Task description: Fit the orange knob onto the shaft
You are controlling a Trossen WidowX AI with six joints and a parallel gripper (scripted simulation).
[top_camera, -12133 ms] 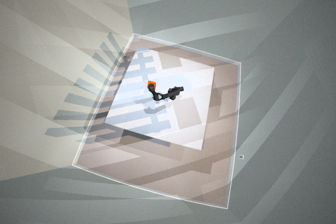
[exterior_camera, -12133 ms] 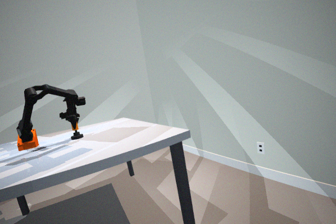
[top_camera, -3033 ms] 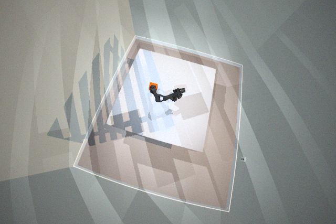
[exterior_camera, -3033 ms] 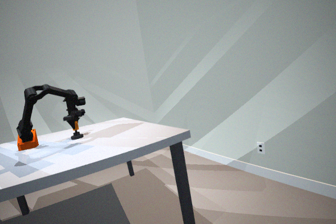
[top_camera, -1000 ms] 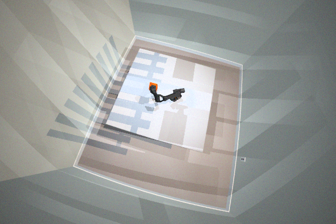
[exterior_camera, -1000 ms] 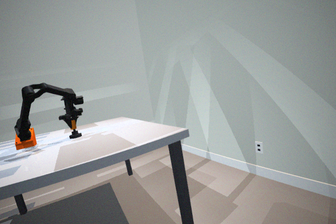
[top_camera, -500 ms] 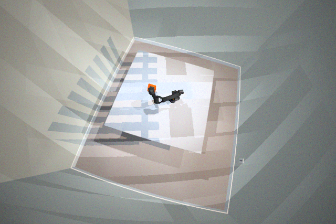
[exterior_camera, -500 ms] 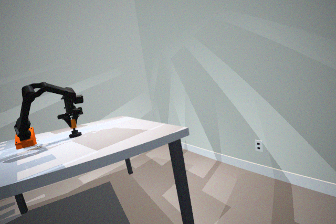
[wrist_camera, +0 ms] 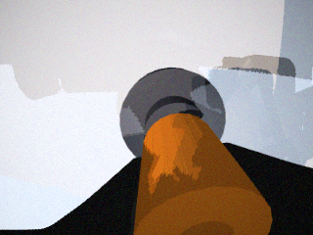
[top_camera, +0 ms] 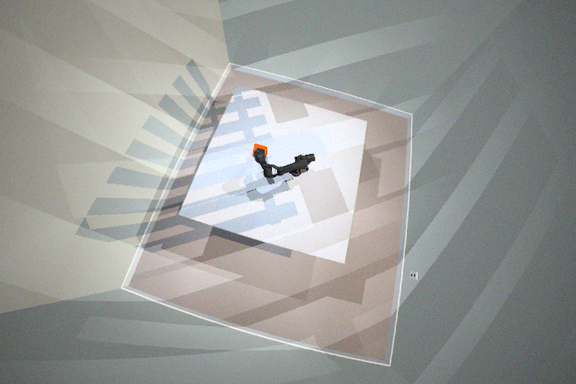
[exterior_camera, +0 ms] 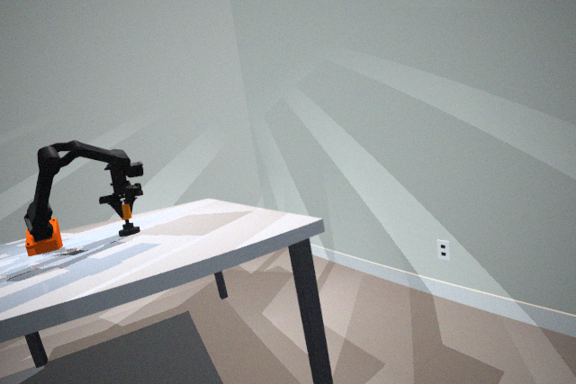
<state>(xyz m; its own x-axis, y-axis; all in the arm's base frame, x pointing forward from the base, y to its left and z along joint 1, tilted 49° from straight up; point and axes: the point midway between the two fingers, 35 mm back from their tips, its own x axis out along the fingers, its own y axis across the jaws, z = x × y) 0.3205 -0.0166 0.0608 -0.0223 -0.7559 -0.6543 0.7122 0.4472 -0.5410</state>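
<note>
The orange knob is 20 mm above my gripper tip. Round my gripper tip: dark round pedestal: 40 mm below.
</note>
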